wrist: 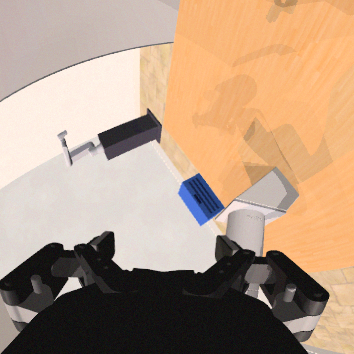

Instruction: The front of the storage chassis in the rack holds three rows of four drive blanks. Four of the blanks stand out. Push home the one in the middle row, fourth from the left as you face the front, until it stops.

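Seen in the pictures: gripper, fingertip midpoint: (164, 245); arm's base, link origin: (245, 216).
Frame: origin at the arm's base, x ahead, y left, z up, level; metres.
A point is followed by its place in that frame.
My gripper (164, 245) {x 0.230, y 0.042, z 0.227 m} is open, with its two black fingers wide apart at the bottom of the wrist view and nothing between them. The rack, the storage chassis and its rows of drive blanks cannot be made out in this view. Where the gripper is relative to the middle-row fourth blank cannot be told.
A blue box (200, 199) with dark slots is right of centre, beside a grey cylinder (245, 231) {x 0.044, y -0.021, z 0.050 m} with a slanted grey top. A long dark box (131, 137) with a pale jointed bracket (80, 149) is upper left. An orange wood surface (210, 120) {x -0.017, y 0.295, z -0.128 m} spans the right.
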